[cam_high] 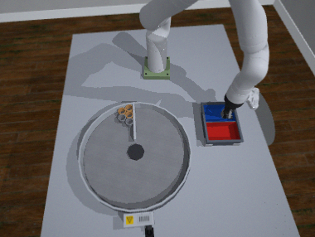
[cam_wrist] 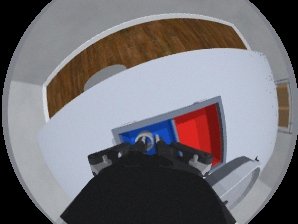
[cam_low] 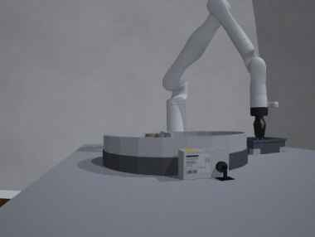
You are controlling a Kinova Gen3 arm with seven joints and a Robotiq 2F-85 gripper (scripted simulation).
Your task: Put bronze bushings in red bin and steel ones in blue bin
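Now: the bin 5 cm ahead of my hand, 3 cm to the right of it and 1 cm below it. Round my hand: round grey turntable (37 cm to the right, 20 cm ahead, 2 cm above).
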